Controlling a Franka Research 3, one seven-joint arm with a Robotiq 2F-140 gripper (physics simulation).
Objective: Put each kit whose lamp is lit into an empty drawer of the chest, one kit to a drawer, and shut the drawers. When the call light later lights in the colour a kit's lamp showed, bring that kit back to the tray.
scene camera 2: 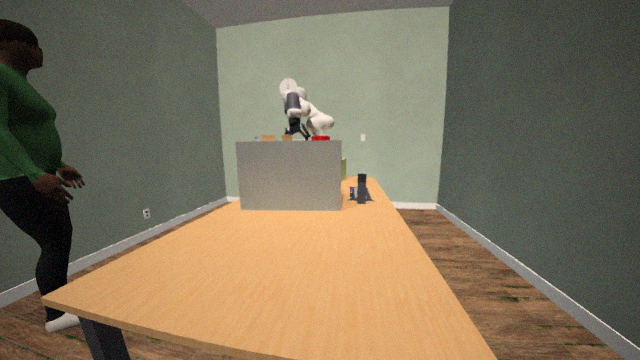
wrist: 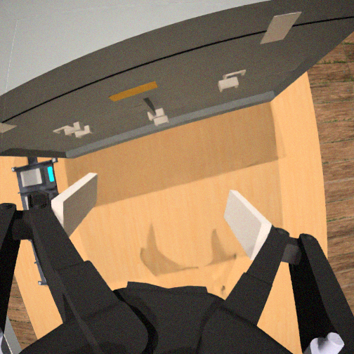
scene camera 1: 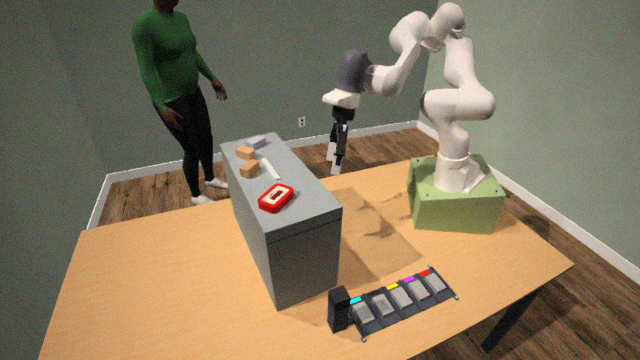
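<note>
The grey chest stands on the table; its drawer front, with pale handles, looks flush in the wrist view. The dark tray holds several grey kits in a row. Lamp strips show cyan, yellow, magenta and red; the second kit from the cyan end shows no lit lamp. My gripper is open and empty, pointing down in front of the drawers. Drawer insides are hidden.
A black upright box stands at the tray's cyan end; no light shows on it. A red case, orange blocks, a lilac block and a white bar lie on the chest. A person stands behind the table.
</note>
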